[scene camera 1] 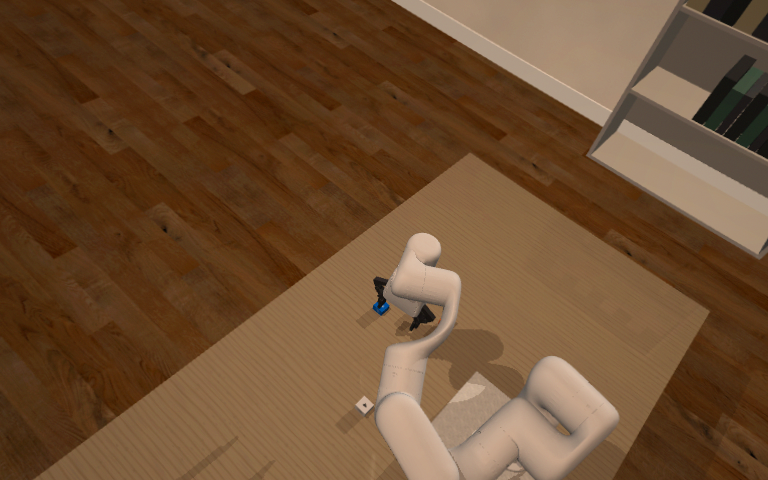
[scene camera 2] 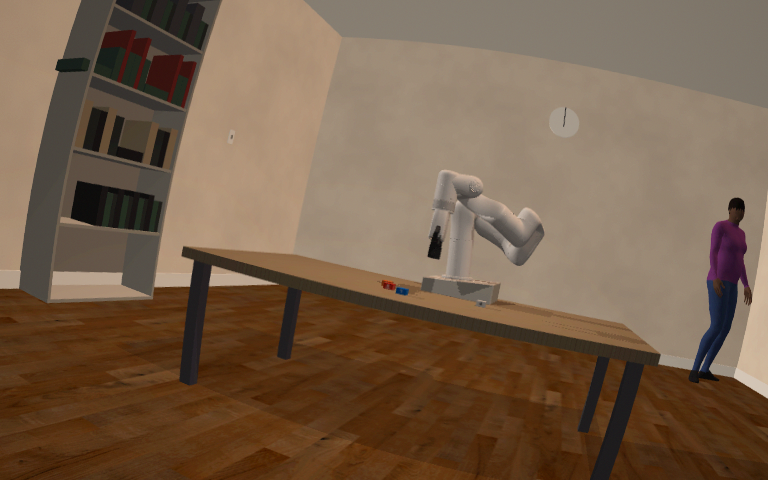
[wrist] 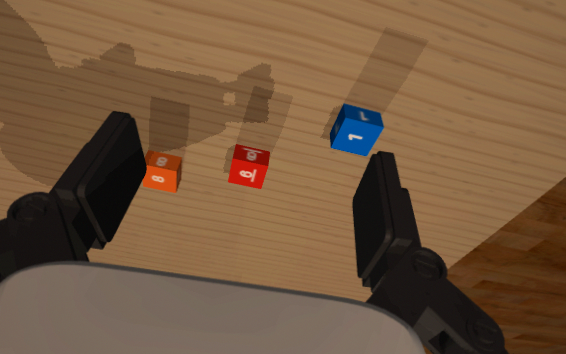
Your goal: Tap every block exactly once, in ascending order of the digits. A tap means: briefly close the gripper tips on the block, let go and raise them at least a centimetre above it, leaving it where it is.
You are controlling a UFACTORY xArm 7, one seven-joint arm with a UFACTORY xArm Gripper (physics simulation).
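Note:
A blue block (scene camera 1: 380,307) (scene camera 2: 402,290) (wrist: 354,135) shows the digit 1, near the right fingertip in the wrist view. A red block (wrist: 248,172) marked with an underlined 6 sits between the fingers' lines in the wrist view. An orange block (wrist: 161,179) marked 8 is beside the left finger there. Red and orange blocks blend together in scene camera 2. A white block (scene camera 1: 364,405) (scene camera 2: 480,303) lies apart from them; its digit is too small to read. My gripper (scene camera 1: 397,316) (scene camera 2: 434,257) (wrist: 252,158) is open and empty, well above the table. The arm hides red and orange in scene camera 1.
The blocks rest on a wooden table (scene camera 1: 283,362) (scene camera 2: 317,271) (wrist: 280,250). The robot's pale base (scene camera 2: 461,289) stands behind them in scene camera 2. A bookshelf (scene camera 1: 679,198) (scene camera 2: 50,169) stands away from the table. A person (scene camera 2: 727,249) stands at the right, beyond the table.

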